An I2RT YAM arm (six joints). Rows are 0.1 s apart.
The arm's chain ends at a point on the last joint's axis. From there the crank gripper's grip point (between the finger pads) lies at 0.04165 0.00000 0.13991 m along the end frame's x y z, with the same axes.
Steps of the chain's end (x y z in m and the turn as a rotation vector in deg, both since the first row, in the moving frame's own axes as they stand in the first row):
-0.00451 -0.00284 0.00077 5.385 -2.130 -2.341
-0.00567 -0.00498 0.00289 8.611 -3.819 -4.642
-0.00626 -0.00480 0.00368 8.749 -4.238 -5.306
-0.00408 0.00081 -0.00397 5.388 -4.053 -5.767
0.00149 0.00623 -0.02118 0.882 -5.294 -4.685
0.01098 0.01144 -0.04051 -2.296 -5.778 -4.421
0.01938 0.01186 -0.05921 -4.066 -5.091 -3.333
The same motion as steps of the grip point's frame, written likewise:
-0.01003 -0.01763 0.00152 5.385 -2.130 -2.341
-0.01602 -0.02908 0.00351 8.611 -3.819 -4.642
-0.01782 -0.02962 0.00444 8.749 -4.238 -5.306
-0.01491 -0.01611 -0.00220 5.388 -4.053 -5.767
-0.01181 0.00118 -0.01798 0.882 -5.294 -4.685
-0.00321 0.01445 -0.03708 -2.296 -5.778 -4.421
0.00704 0.01984 -0.05634 -4.066 -5.091 -3.333

